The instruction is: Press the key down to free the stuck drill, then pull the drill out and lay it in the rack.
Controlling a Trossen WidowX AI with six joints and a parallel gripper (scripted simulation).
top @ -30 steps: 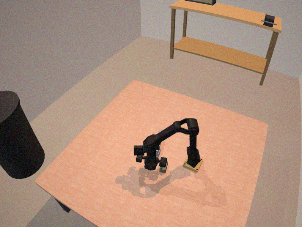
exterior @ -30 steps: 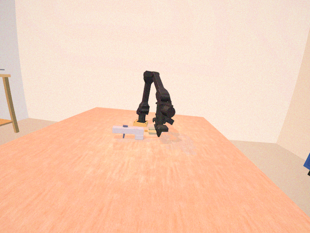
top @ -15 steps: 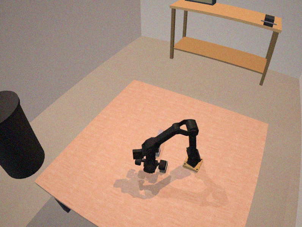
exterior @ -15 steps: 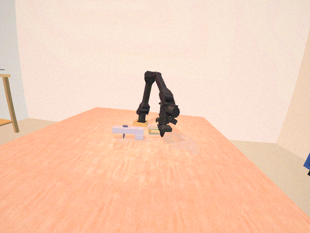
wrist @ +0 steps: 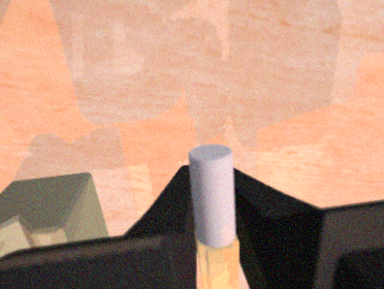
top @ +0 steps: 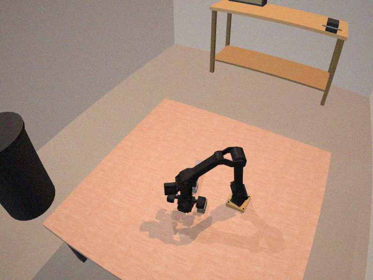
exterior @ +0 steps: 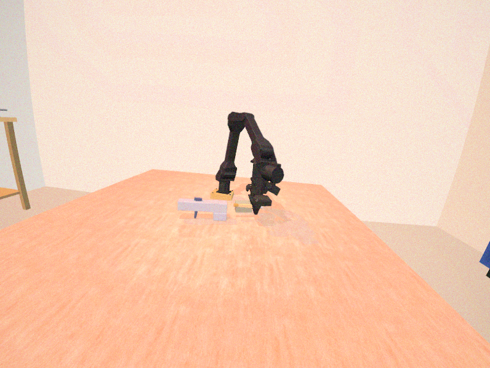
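My gripper tip is now 4 cm below the drill, 3 cm to the left of it and 2 cm short of it. Round my gripper tip: olive rack: 7 cm to the right, 5 cm behind; blue key: 21 cm to the right, 10 cm ahead, 3 cm above.
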